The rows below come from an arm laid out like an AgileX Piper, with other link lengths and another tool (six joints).
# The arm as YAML. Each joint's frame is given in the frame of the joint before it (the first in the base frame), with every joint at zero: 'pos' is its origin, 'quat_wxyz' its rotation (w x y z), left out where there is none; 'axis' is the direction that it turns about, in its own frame. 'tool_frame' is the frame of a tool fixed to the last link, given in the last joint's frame.
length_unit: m
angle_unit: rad
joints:
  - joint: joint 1
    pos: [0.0, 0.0, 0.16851]
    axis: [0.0, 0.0, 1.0]
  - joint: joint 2
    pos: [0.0, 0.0, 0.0]
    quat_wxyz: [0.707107, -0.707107, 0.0, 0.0]
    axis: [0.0, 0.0, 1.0]
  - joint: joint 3
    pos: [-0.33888, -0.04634, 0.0]
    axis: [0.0, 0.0, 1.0]
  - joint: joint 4
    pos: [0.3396, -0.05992, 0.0]
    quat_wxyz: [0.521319, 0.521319, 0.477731, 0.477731]
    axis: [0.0, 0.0, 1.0]
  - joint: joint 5
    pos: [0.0, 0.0, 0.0]
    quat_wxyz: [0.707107, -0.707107, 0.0, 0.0]
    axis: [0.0, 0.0, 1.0]
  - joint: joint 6
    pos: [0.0, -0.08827, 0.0]
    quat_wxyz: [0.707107, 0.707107, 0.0, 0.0]
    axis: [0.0, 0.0, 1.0]
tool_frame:
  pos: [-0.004, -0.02, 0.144]
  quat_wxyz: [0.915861, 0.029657, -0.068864, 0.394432]
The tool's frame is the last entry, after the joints.
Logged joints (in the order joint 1, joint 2, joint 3, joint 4, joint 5, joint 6), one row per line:
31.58, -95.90, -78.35, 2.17, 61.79, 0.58
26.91, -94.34, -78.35, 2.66, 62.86, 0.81
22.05, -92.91, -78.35, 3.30, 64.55, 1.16
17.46, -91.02, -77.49, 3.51, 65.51, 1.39
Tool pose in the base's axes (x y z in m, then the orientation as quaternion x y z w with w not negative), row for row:
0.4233, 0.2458, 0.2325, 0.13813, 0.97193, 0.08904, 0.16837
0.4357, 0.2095, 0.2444, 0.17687, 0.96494, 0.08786, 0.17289
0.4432, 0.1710, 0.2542, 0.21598, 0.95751, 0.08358, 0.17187
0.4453, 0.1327, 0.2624, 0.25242, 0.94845, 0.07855, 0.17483
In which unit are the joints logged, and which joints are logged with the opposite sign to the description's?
The joints are logged in degrees. Opposite sign: joint 2, joint 6.
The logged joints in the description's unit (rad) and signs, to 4 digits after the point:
0.5512, 1.6738, -1.3675, 0.0379, 1.0784, -0.0101
0.4697, 1.6465, -1.3675, 0.0464, 1.0971, -0.0141
0.3848, 1.6216, -1.3675, 0.0576, 1.1266, -0.0202
0.3047, 1.5886, -1.3525, 0.0613, 1.1434, -0.0243

